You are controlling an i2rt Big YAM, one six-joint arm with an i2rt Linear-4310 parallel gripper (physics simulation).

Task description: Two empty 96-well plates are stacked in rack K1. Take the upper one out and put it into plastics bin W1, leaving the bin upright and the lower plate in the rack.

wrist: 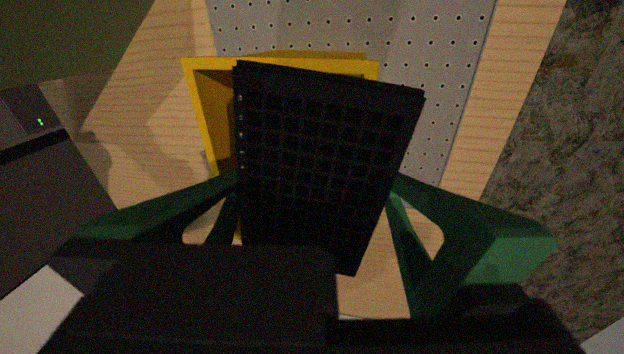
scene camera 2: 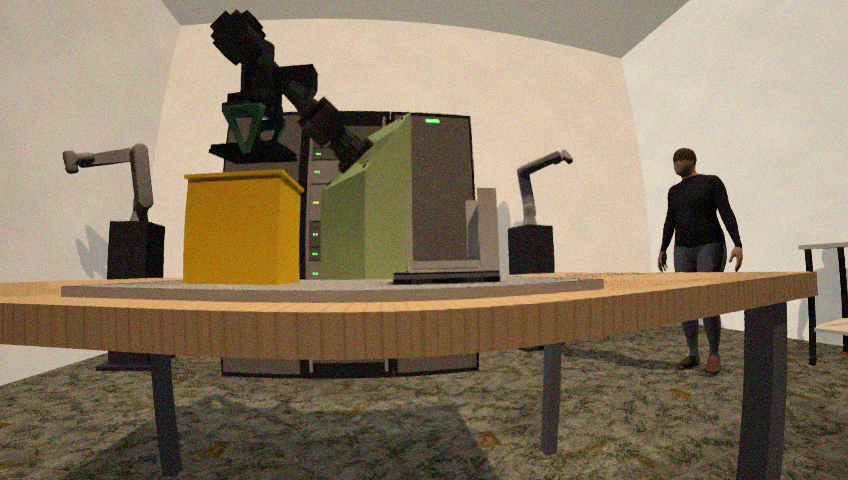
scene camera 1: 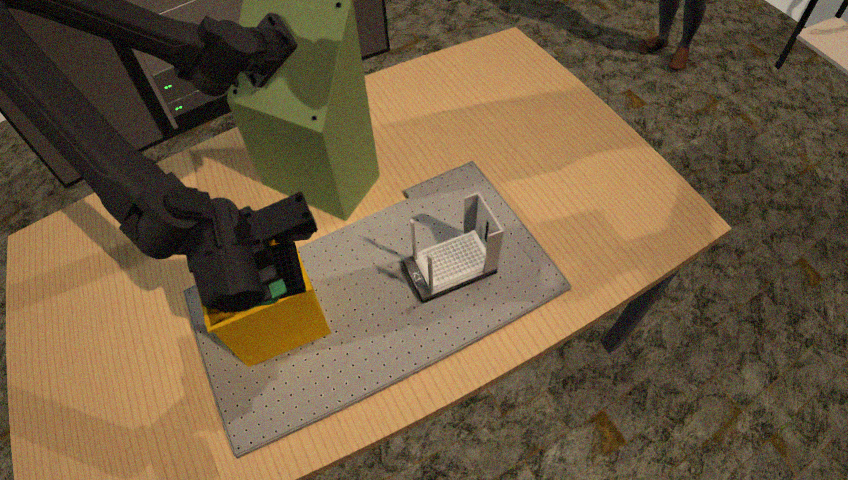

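Pixels of known places: gripper, fingertip midpoint: [wrist: 312, 177] [scene camera 2: 256, 157] [scene camera 1: 264, 276]; arm's base at its link origin: [scene camera 2: 356, 156] [scene camera 1: 267, 50].
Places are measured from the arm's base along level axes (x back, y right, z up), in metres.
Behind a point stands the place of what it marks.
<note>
My gripper [scene camera 1: 270, 274] {x -0.335, y 0.217, z -0.130 m} [scene camera 2: 257, 148] {x -0.335, y 0.217, z -0.130 m} [wrist: 312, 177] {x -0.335, y 0.217, z -0.130 m} is shut on a black 96-well plate [scene camera 1: 292, 267] {x -0.353, y 0.173, z -0.125 m} [scene camera 2: 255, 154] {x -0.347, y 0.217, z -0.129 m} [wrist: 320, 135] {x -0.348, y 0.186, z -0.117 m}, its green fingers at the two long sides. The plate is roughly level, a little above the rim of the upright yellow bin W1 [scene camera 1: 273, 336] {x -0.352, y 0.259, z -0.269 m} [scene camera 2: 238, 228] {x -0.357, y 0.235, z -0.256 m} [wrist: 202, 115] {x -0.250, y 0.175, z -0.164 m}. In the wrist view it covers much of the opening, with a strip showing at its left; its right corner reaches past the rim in that view. A white 96-well plate [scene camera 1: 455, 259] {x -0.413, y -0.098, z -0.311 m} lies in rack K1 [scene camera 1: 493, 246] {x -0.469, y -0.137, z -0.239 m} [scene camera 2: 487, 228] {x -0.469, y -0.138, z -0.264 m}. The bin's floor is hidden.
A tall green pedestal [scene camera 1: 351, 148] {x -0.145, y -0.061, z -0.194 m} [scene camera 2: 386, 208] {x -0.147, y -0.056, z -0.178 m} stands behind the bin and carries the arm's base. Bin and rack stand apart on a grey perforated board [scene camera 1: 368, 339] {x -0.427, y 0.121, z -0.344 m} [scene camera 2: 333, 291] {x -0.530, y 0.089, z -0.345 m} [wrist: 425, 30] {x -0.445, y 0.158, z -0.344 m} on the wooden table [scene camera 1: 595, 196] {x -0.472, y -0.467, z -0.357 m} [scene camera 2: 684, 294] {x -0.680, y -0.297, z -0.365 m}. A person [scene camera 2: 696, 214] stands behind the table.
</note>
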